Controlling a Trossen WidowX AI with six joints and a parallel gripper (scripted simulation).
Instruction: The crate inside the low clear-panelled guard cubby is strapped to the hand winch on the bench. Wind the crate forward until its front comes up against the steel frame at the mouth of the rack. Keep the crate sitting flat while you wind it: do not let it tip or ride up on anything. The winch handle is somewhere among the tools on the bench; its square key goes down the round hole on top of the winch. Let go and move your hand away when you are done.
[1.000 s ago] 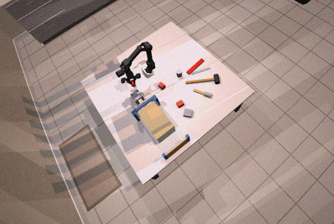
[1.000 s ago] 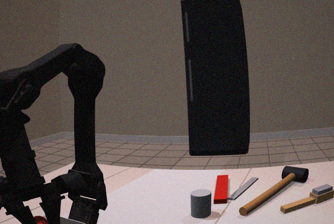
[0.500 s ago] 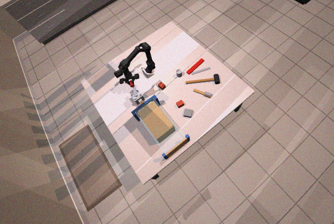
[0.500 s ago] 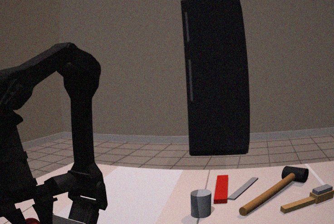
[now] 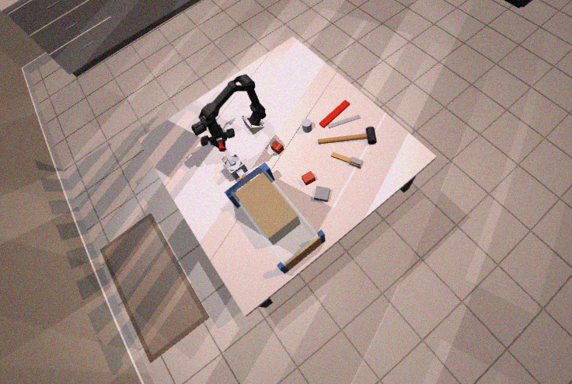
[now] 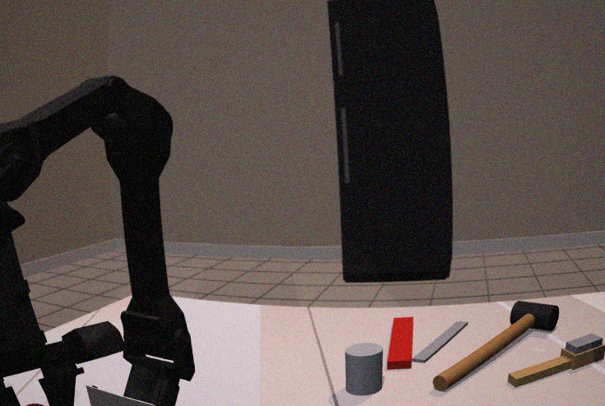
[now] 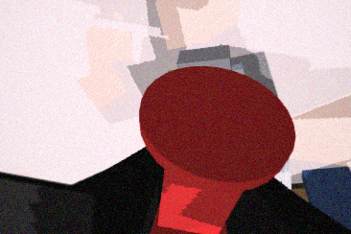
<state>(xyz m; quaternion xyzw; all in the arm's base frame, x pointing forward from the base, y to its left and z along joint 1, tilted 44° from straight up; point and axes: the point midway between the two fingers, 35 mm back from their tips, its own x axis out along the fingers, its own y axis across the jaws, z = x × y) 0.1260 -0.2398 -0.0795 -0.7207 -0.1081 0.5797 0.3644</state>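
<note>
The winch handle is 20 mm ahead of my gripper tip, 10 mm to the left of it and 30 mm below it. Also, from my gripper tip: clear-panelled cubby 490 mm ahead, 70 mm to the left, 10 mm below; then grey hand winch 70 mm ahead, 100 mm below; then red knob 10 mm behind.
</note>
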